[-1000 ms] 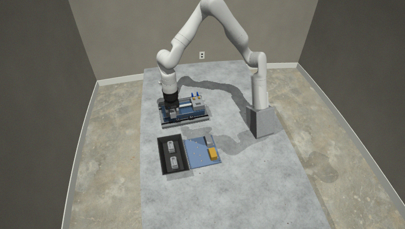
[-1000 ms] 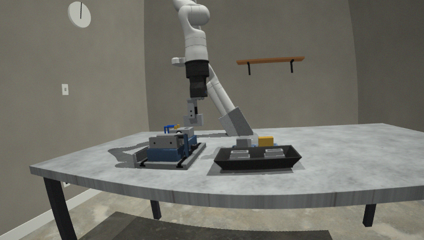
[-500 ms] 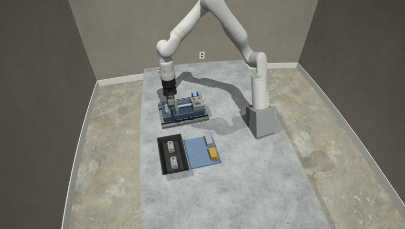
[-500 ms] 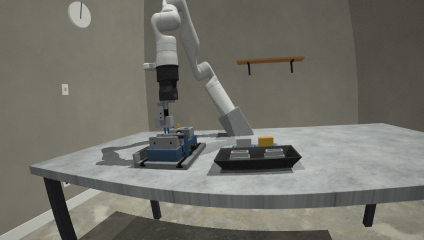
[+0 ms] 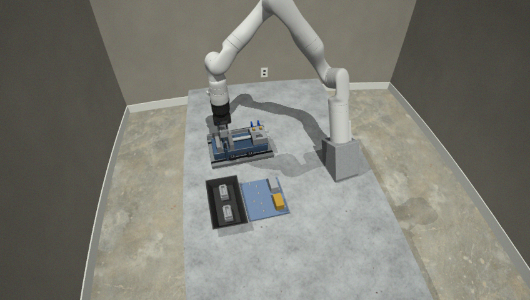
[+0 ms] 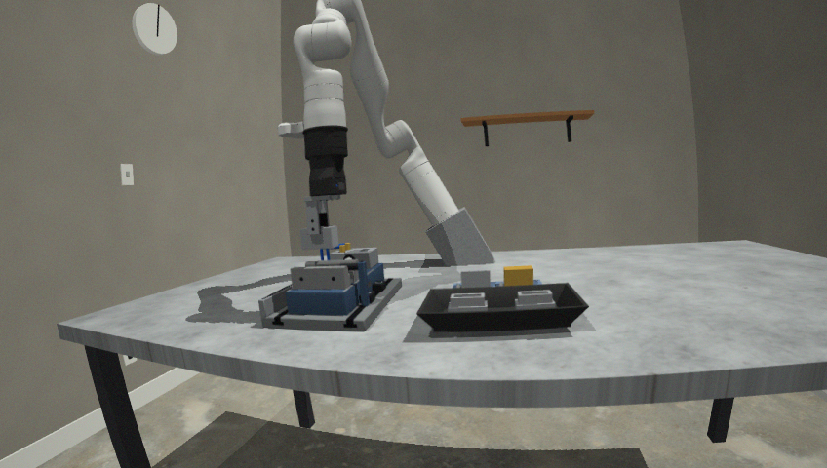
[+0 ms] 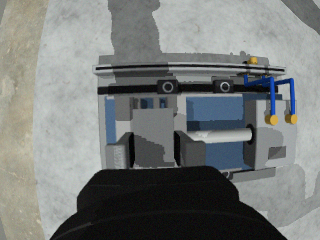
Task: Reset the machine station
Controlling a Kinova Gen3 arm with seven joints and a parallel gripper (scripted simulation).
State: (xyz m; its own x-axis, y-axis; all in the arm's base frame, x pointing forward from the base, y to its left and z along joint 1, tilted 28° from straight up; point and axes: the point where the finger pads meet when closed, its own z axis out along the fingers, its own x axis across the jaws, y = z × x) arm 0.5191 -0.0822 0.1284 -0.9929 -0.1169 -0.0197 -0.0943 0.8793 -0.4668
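Right now the vise is 7 cm behind my hand and 13 cm below it. Also, from my hand: yellow brass blank: 19 cm behind, 34 cm to the left, 14 cm below.
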